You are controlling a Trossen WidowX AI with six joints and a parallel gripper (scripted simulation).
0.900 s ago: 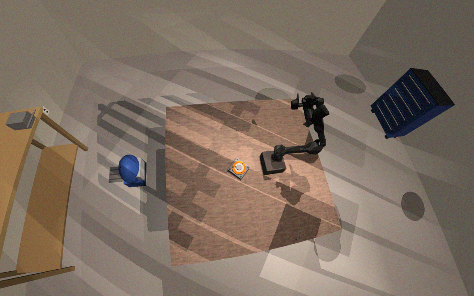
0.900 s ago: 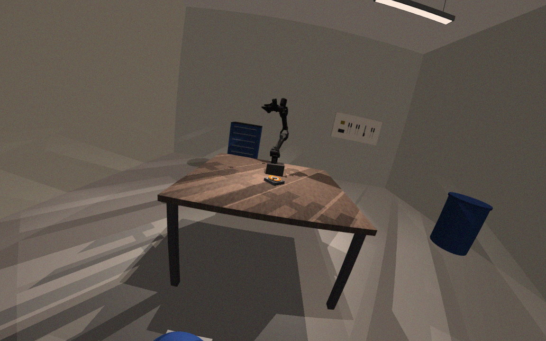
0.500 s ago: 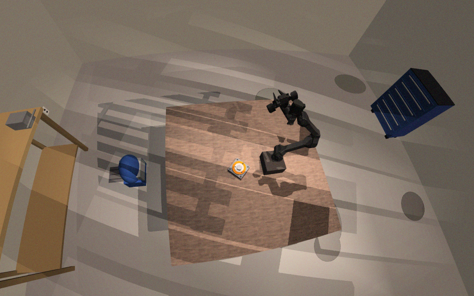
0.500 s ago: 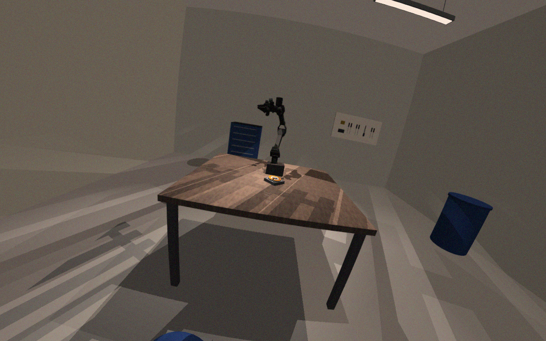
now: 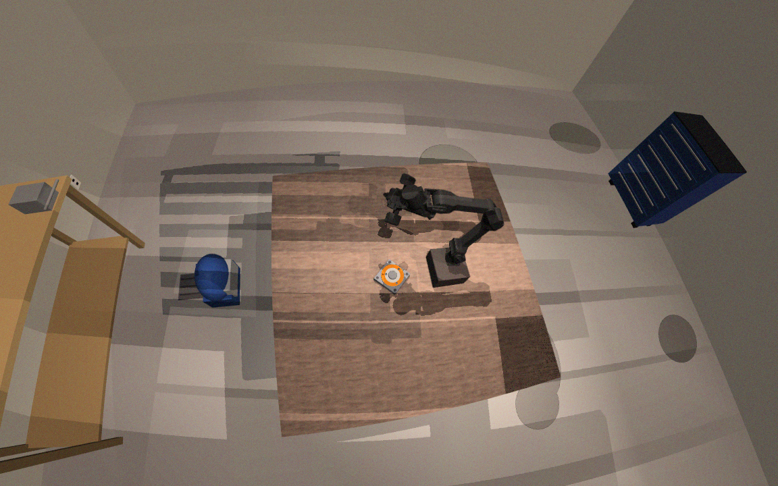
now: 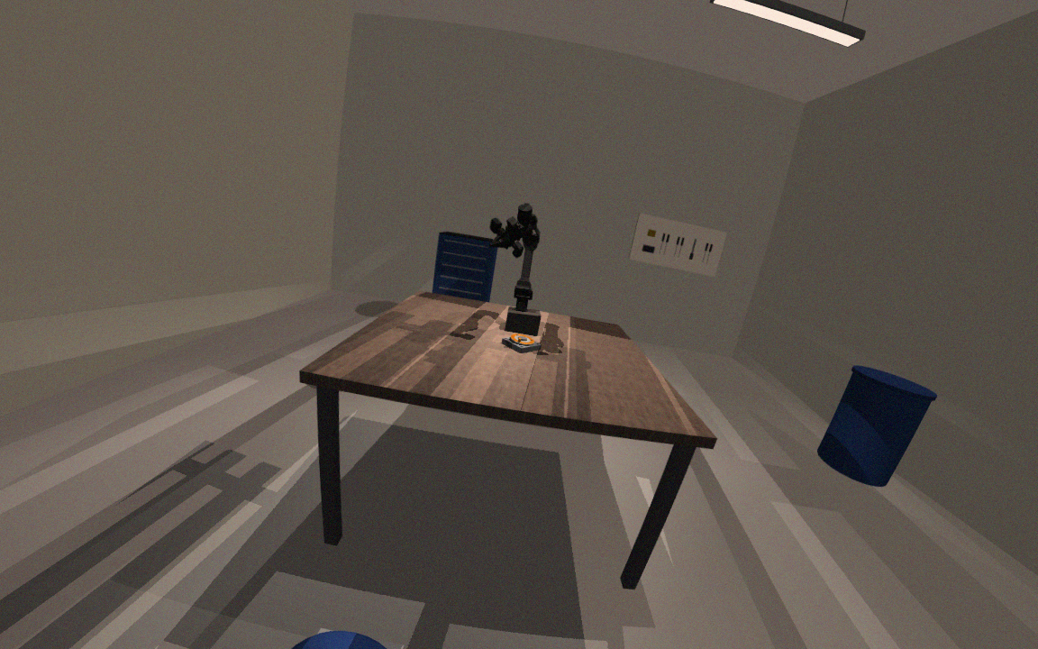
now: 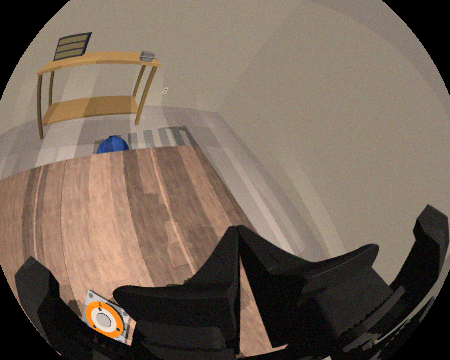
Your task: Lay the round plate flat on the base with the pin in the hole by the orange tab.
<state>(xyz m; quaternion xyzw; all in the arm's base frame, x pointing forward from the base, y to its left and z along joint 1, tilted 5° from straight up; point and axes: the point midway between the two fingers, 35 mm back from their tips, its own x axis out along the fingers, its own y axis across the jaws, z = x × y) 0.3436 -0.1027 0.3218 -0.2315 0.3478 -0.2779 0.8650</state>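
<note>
Now: the round plate 38 cm below my gripper tip, 19 cm to the left of it and 4 cm behind it.
</note>
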